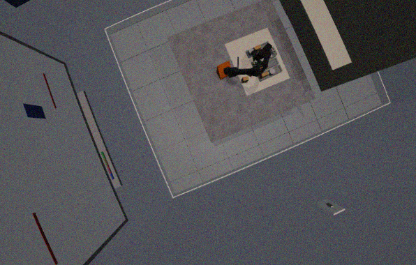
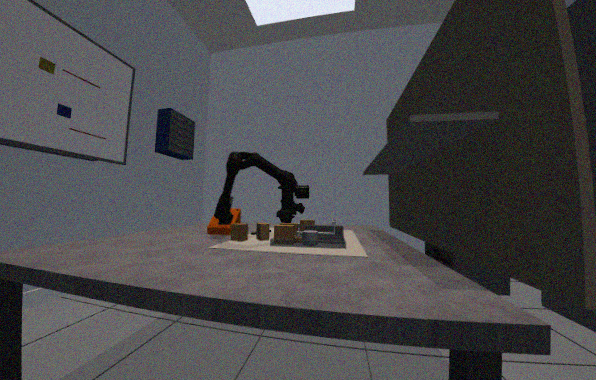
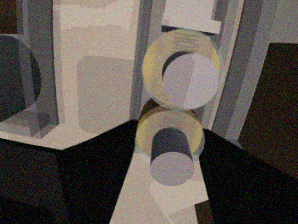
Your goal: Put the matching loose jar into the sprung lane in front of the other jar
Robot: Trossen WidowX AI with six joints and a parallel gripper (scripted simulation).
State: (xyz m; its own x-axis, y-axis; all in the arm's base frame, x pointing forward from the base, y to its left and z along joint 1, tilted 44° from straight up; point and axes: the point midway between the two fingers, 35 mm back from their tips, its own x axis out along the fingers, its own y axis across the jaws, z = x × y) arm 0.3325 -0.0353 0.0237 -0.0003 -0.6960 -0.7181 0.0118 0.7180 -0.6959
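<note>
Now: gripper tip 15 cm short of the pusher plate, 3 cm to the right of it and 2 cm below it.
</note>
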